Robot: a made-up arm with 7 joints. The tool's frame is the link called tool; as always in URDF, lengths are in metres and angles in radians. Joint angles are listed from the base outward. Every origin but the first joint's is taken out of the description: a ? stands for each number. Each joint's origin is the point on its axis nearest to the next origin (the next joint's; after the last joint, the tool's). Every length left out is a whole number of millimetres.
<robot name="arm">
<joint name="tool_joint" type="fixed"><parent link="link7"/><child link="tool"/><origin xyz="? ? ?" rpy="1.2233 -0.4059 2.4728"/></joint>
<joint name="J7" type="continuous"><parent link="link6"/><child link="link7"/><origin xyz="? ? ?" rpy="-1.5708 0 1.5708"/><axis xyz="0 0 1"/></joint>
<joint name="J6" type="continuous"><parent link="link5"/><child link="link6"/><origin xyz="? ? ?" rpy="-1.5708 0 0"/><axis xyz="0 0 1"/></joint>
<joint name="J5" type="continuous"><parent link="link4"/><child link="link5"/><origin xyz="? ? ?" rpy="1.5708 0 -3.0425"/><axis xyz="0 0 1"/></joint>
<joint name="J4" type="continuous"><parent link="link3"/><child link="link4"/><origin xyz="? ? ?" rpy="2.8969 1.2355 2.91"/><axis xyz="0 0 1"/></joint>
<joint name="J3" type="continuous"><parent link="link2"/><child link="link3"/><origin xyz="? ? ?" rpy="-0.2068 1.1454 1.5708"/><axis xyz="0 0 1"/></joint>
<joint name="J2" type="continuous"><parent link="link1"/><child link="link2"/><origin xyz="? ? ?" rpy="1.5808 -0.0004 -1.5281"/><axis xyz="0 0 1"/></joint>
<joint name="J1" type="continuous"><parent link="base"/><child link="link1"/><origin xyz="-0.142 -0.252 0.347" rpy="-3.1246 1.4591 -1.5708"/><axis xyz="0 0 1"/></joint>
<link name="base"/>
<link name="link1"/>
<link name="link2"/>
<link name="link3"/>
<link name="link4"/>
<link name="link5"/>
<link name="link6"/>
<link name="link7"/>
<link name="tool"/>
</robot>
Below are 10 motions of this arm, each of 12 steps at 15 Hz.
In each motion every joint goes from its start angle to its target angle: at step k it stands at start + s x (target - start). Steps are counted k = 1, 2, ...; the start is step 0. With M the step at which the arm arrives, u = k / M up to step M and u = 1 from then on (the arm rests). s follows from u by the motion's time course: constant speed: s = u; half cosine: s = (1 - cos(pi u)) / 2; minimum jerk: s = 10 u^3 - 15 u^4 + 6 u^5.
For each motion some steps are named. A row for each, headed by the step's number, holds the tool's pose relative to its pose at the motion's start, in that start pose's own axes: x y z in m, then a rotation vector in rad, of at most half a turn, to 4 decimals.
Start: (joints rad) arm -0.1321 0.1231 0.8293 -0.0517 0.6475 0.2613 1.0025
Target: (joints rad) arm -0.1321 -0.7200 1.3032 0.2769 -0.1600 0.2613 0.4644
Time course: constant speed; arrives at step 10
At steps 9, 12:
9: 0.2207 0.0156 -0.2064 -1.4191 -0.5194 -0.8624
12: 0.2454 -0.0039 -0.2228 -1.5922 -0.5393 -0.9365

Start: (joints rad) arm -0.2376 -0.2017 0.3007 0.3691 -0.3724 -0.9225 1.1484
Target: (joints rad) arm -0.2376 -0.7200 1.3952 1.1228 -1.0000 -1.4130 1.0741
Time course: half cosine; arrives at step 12
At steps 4, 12:
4: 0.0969 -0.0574 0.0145 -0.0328 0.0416 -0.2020
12: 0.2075 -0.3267 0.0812 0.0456 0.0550 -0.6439

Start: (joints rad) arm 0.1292 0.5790 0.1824 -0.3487 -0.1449 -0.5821 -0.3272
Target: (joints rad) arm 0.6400 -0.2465 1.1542 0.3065 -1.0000 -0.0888 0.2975
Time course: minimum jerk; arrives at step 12
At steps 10, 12:
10: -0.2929 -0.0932 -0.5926 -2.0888 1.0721 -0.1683
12: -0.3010 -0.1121 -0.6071 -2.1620 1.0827 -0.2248

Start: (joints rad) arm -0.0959 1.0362 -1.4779 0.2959 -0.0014 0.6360 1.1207
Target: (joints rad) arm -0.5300 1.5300 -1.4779 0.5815 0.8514 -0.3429 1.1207
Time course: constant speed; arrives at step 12
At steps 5, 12:
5: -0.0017 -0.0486 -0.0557 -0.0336 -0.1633 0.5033
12: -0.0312 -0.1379 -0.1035 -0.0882 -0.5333 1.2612

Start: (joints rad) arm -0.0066 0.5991 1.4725 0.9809 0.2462 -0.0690 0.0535
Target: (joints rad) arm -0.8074 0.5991 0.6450 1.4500 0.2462 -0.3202 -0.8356
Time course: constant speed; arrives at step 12
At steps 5, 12:
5: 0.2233 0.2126 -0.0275 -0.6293 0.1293 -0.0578
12: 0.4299 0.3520 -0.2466 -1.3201 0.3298 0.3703

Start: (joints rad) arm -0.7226 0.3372 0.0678 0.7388 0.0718 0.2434 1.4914
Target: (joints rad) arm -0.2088 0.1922 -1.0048 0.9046 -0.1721 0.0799 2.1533
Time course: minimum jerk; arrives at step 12
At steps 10, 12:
10: 0.3991 0.1036 0.0563 0.5135 0.8694 -0.6687
12: 0.4135 0.1045 0.0607 0.5484 0.9012 -0.6869

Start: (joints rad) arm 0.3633 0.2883 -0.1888 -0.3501 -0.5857 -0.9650 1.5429
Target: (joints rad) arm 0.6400 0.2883 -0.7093 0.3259 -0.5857 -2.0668 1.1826
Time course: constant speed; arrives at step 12
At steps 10, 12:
10: 0.1119 -0.2212 0.1680 0.1155 -0.3869 0.5437
12: 0.1312 -0.2839 0.1835 0.1579 -0.5190 0.6195

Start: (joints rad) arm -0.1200 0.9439 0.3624 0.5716 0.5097 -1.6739 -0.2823
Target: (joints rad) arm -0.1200 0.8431 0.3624 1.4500 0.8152 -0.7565 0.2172
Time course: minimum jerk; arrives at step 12
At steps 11, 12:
11: -0.1062 -0.1815 -0.1391 -1.3755 0.7237 -0.6787
12: -0.1068 -0.1823 -0.1394 -1.3818 0.7243 -0.6842

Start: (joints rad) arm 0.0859 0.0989 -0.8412 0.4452 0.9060 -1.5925 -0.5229
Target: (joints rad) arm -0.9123 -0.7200 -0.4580 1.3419 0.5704 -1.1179 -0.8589
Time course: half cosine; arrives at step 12
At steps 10, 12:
10: 0.0016 -0.1646 -0.0297 -1.4109 1.0005 0.7009
12: 0.0027 -0.1866 -0.0098 -1.4784 1.0623 0.8251

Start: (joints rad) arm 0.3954 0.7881 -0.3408 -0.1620 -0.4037 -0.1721 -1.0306
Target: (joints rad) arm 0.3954 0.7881 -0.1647 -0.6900 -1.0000 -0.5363 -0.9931
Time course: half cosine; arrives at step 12
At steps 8, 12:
8: -0.1426 -0.0415 0.0149 0.4887 -0.5465 0.3211
12: -0.1949 -0.0542 0.0028 0.6135 -0.7220 0.4707

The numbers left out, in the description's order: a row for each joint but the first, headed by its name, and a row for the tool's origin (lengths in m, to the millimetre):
tool: 0.019 0.018 0
J7: 0.057 -0.079 0
J6: -0.116 -0.014 0
J5: 0.085 -0.339 0
J4: 0.039 0.004 0
J3: 0.054 -0.035 0
J2: 0.285 -0.29 0

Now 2 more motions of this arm.
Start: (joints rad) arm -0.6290 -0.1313 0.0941 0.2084 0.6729 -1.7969 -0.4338
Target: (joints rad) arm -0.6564 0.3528 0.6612 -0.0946 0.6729 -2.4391 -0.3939
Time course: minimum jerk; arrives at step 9
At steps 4, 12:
4: 0.0357 0.0538 0.1622 0.5297 -0.4155 0.1385
12: -0.0196 0.0285 0.4319 1.2427 -1.1126 0.4247

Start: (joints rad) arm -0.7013 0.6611 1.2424 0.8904 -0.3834 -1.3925 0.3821
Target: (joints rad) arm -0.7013 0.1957 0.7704 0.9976 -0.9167 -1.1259 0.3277
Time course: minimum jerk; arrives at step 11
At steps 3, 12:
3: 0.0061 -0.0032 -0.0392 0.0218 0.1747 -0.0295
12: -0.0575 -0.0205 -0.2527 0.1645 1.3431 -0.2350

